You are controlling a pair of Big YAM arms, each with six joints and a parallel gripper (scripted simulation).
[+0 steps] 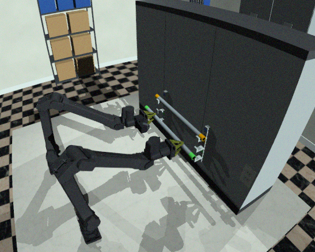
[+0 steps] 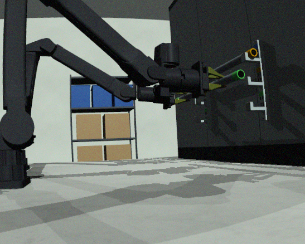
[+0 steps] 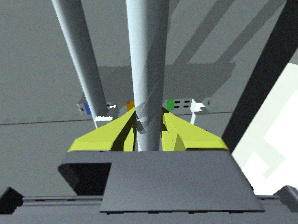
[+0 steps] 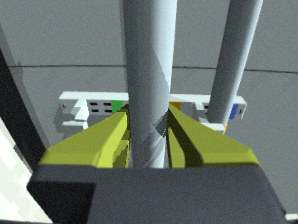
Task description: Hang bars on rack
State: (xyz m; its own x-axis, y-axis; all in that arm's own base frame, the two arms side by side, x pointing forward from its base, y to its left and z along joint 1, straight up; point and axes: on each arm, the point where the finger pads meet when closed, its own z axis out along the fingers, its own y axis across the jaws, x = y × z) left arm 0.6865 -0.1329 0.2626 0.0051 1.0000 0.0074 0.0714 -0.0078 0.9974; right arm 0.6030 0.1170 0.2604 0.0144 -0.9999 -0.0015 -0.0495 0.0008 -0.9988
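Now: right hand 20 mm short of the green-ended bar and 150 mm to the right of it. Round my right hand: grey cabinet wall 290 mm ahead, 150 mm to the left, 190 mm above; then orange-ended bar 90 mm ahead, 140 mm to the left, 80 mm above; then wall outlet 60 mm ahead, 380 mm to the right, 40 mm above.
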